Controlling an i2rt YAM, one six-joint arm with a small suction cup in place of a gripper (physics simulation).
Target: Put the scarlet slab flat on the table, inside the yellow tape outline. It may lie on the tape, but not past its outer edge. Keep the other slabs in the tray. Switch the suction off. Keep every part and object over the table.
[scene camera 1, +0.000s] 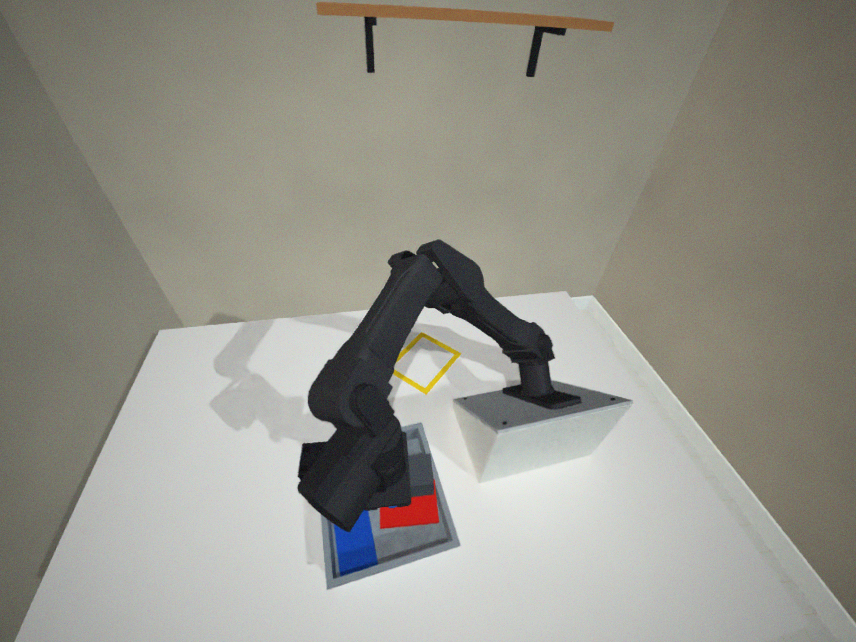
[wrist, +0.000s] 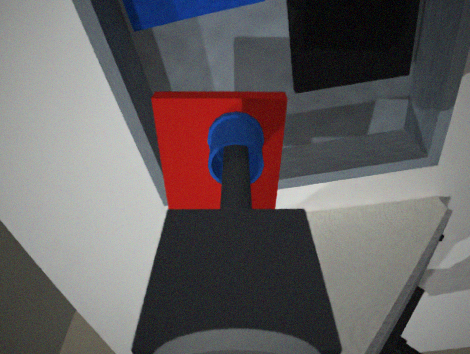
Scene:
A scarlet slab shows in scene camera 1 and in the wrist view. A grey tray shows in scene camera 1 and in the wrist view. A black slab shows in the wrist view (327, 51). The same spot on the grey tray: (scene camera 1: 395, 547) is (wrist: 176, 67). The same spot on the scarlet slab: (scene camera 1: 423, 509) is (wrist: 200, 208).

